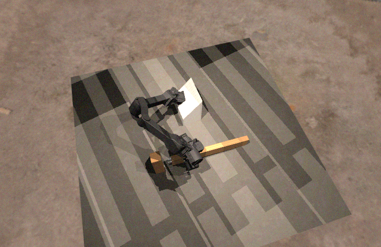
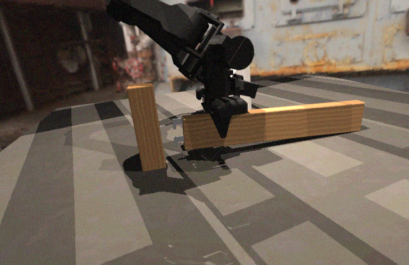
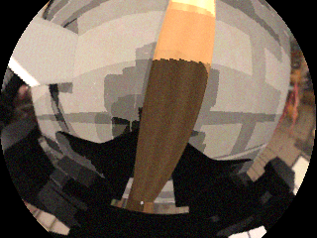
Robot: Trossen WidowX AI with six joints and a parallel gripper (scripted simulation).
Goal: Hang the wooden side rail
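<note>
My gripper tip is 160 mm to the left of the headboard post, 40 mm below it and 20 mm short of it.
</note>
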